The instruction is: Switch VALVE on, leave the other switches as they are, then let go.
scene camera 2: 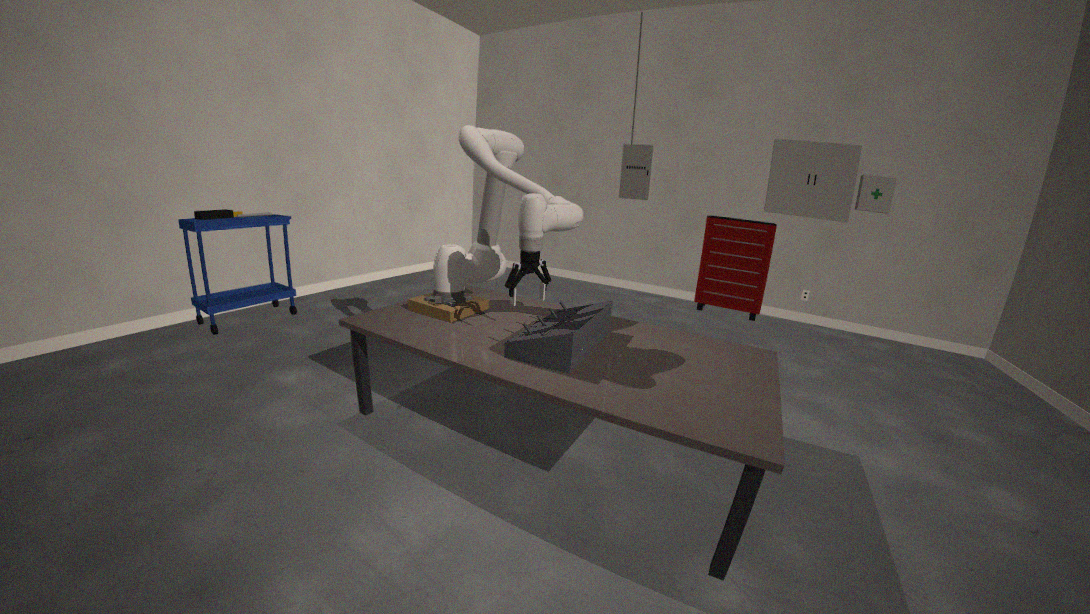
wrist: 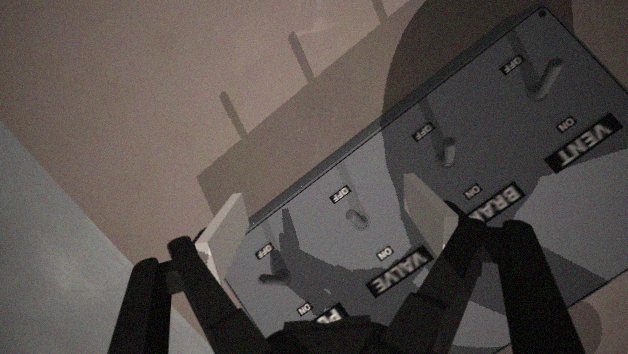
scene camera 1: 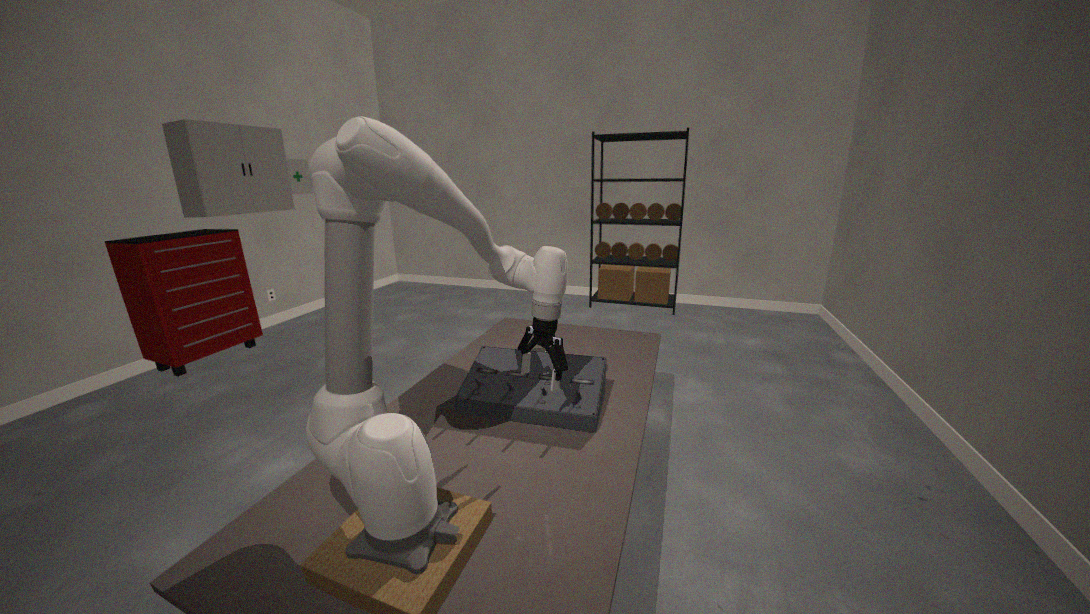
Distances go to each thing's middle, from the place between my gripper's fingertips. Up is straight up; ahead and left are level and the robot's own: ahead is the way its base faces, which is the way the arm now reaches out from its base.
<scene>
The dark switch panel [scene camera 1: 494, 367] is 140 mm ahead of my hand, 60 mm to the left of it and 100 mm below it.
</scene>
